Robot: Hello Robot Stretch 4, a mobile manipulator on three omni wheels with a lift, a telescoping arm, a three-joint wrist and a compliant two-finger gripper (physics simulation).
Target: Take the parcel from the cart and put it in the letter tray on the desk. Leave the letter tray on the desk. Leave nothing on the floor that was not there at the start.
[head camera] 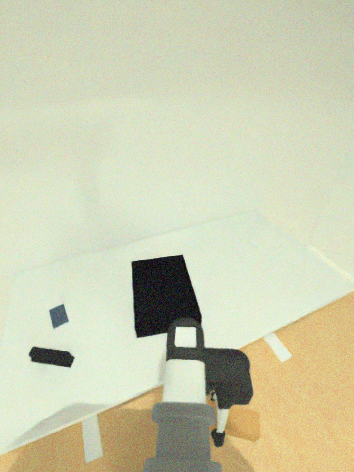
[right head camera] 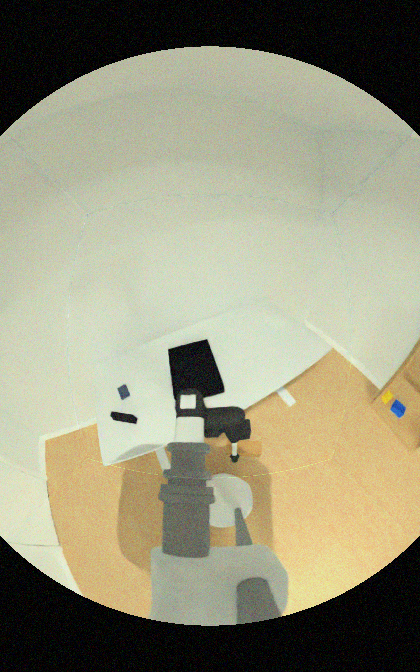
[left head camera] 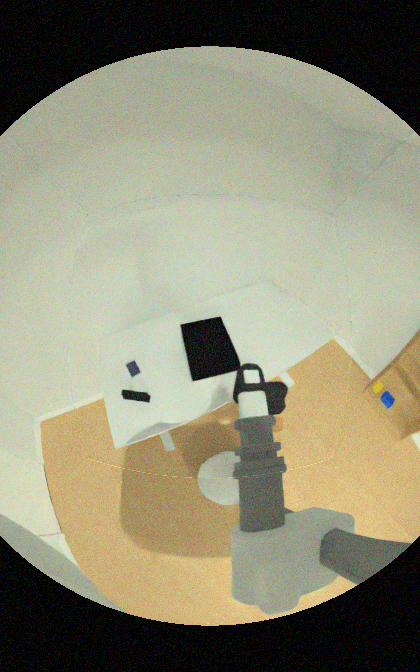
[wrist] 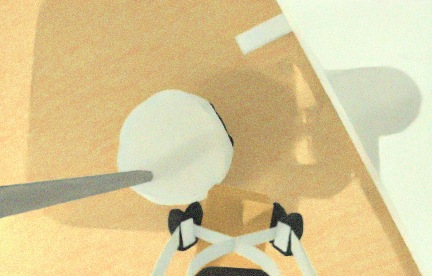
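Where they show: gripper, fingertip midpoint: (wrist: 234,217); robot's base, origin of the base link: (wrist: 183,149).
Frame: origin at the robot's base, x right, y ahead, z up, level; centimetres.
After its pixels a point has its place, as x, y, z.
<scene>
The parcel, an orange-brown box (head camera: 246,425) {15.5, 23.6, 83.6} (left head camera: 278,424) (right head camera: 252,447) (wrist: 223,206) {6.8, 25.0, 83.6}, is between the two black fingertips of my gripper (head camera: 220,434) (right head camera: 236,455) (wrist: 234,217) {8.8, 25.6, 78.6}, which is shut on it. Part of the parcel is hidden by the fingers and wrist. The letter tray (head camera: 164,295) {-9.7, 72.5, 69.5} (left head camera: 210,348) (right head camera: 196,367) is a black rectangle on the white desk (head camera: 260,270) {37.4, 89.8, 69.2} (left head camera: 290,320) (right head camera: 265,345) (wrist: 395,35) {-13.2, 46.0, 69.2}. The gripper and parcel are on the near side of the desk's front edge, over the floor, to the right of the tray in the head view. The cart does not show.
A small dark blue item (head camera: 59,316) {-52.0, 58.5, 71.0} (left head camera: 133,368) and a black oblong item (head camera: 51,356) {-45.5, 41.0, 74.7} (left head camera: 135,395) lie on the desk left of the tray. White desk feet (head camera: 92,439) (wrist: 264,34) reach the floor. A wooden shelf (left head camera: 407,424) with yellow and blue items stands right. Walls rise behind the desk.
</scene>
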